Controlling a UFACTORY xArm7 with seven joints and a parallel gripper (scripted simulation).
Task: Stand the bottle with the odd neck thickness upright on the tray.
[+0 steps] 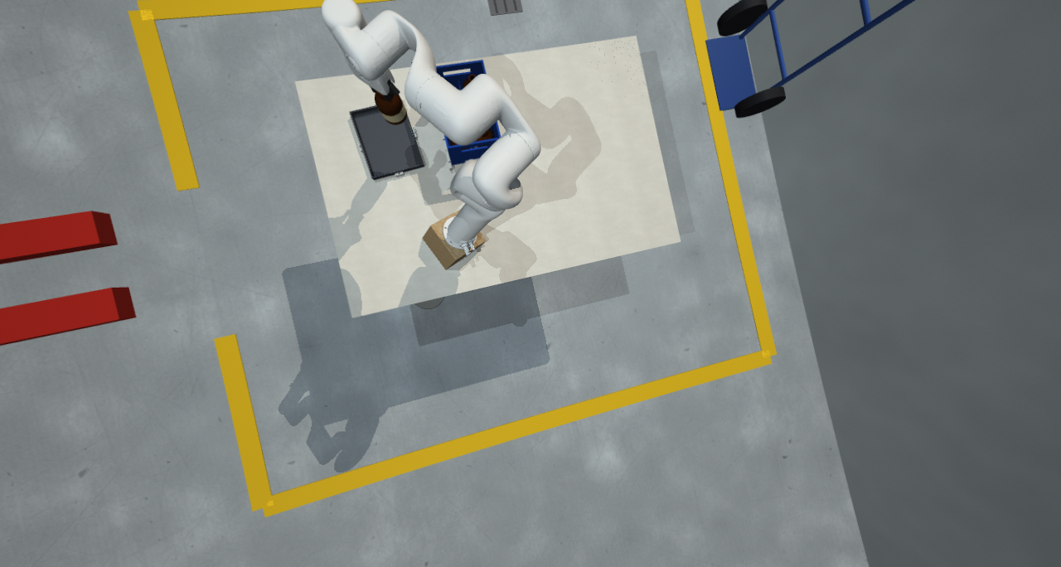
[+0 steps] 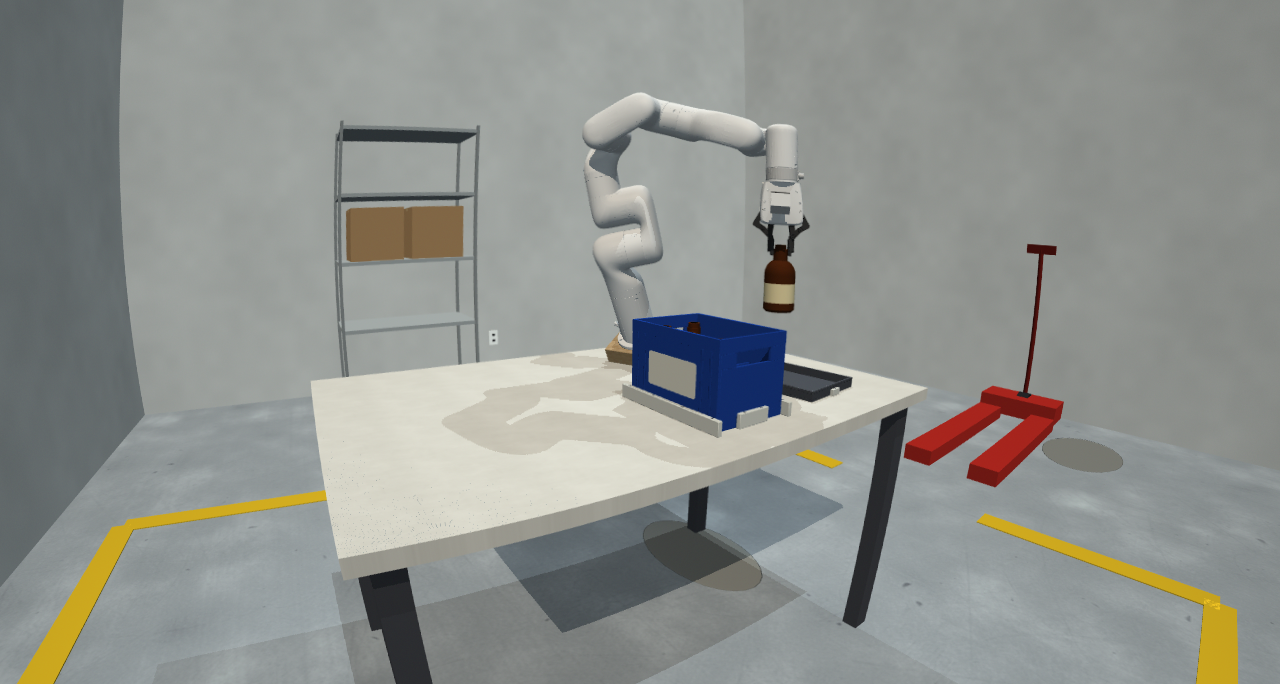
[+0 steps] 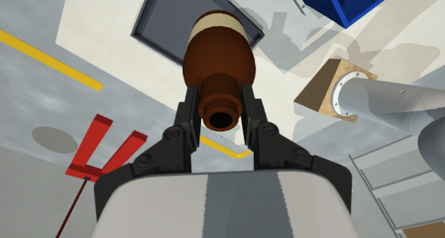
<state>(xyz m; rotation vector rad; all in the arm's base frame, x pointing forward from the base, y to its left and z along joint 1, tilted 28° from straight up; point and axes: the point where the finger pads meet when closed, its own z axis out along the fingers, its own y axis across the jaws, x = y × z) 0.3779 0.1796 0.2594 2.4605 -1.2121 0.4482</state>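
The dark grey tray lies 320 mm below my hand, 70 mm to the left of it and 10 mm ahead of it. Also, from my hand: blue crate 250 mm below, 230 mm to the right, 30 mm behind.
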